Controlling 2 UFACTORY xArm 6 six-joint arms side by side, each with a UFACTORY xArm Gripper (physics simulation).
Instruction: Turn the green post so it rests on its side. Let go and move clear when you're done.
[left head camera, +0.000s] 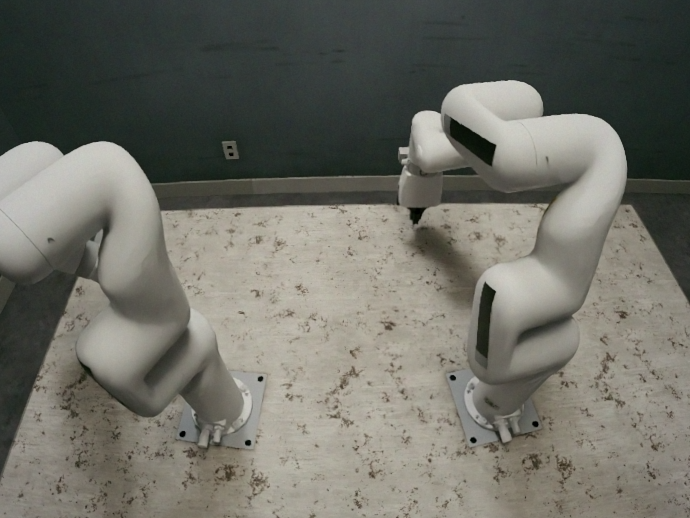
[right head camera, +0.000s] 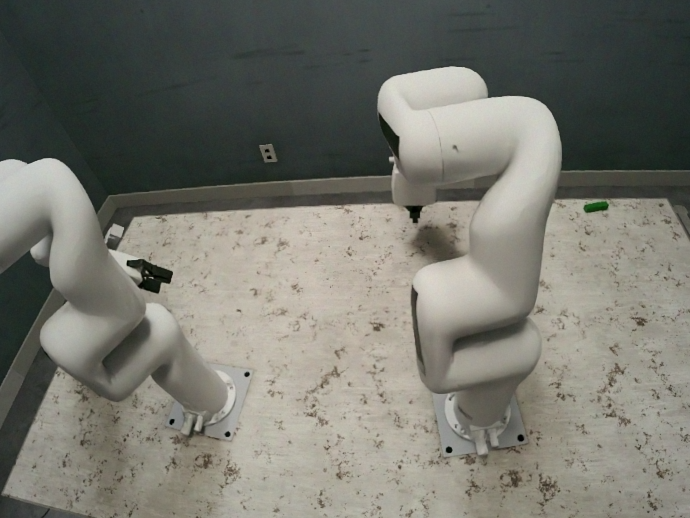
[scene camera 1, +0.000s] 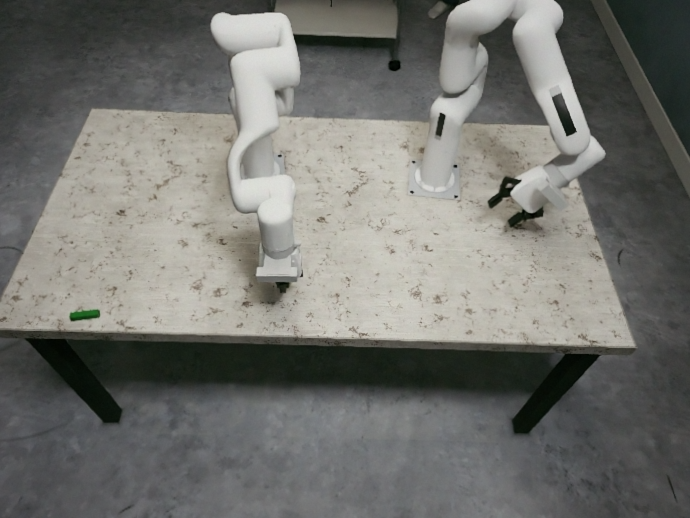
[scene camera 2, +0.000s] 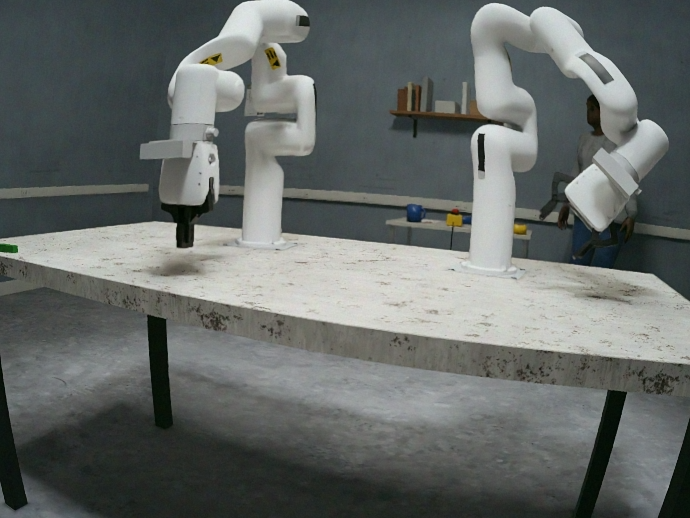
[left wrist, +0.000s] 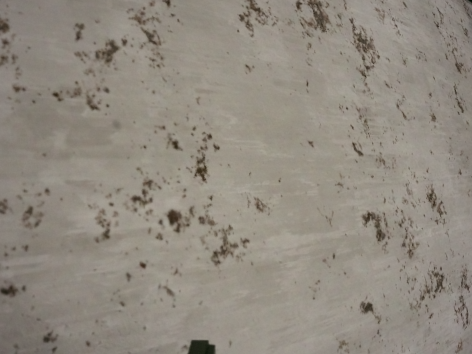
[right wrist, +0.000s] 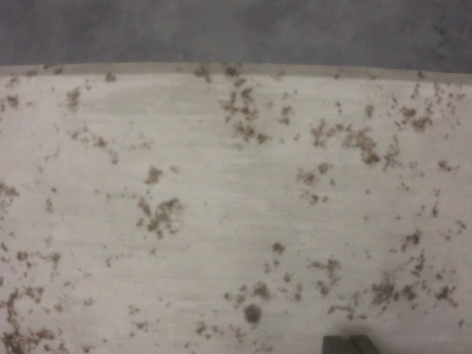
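The green post (right head camera: 595, 206) (scene camera 1: 84, 315) lies on its side on the tabletop, close to the table's long edge and near a corner. Part of it shows at the left border of scene camera 2 (scene camera 2: 7, 248). The post does not show in the left head view or the wrist views. My right gripper (left head camera: 415, 219) (right head camera: 414, 216) (scene camera 1: 283, 287) (scene camera 2: 185, 236) (right wrist: 351, 345) is shut and empty, pointing down above the table, well apart from the post. My left gripper (scene camera 1: 501, 214) is open and empty on the other side of the table, far from the post.
The speckled table (left head camera: 334, 267) (scene camera 1: 356, 250) carries both arm bases. Its long edge (scene camera 1: 334, 339) runs close beside the post. A wall shelf with books (scene camera 2: 440, 114), a low white table (scene camera 2: 392, 223) and a person (scene camera 2: 590, 144) are in the background.
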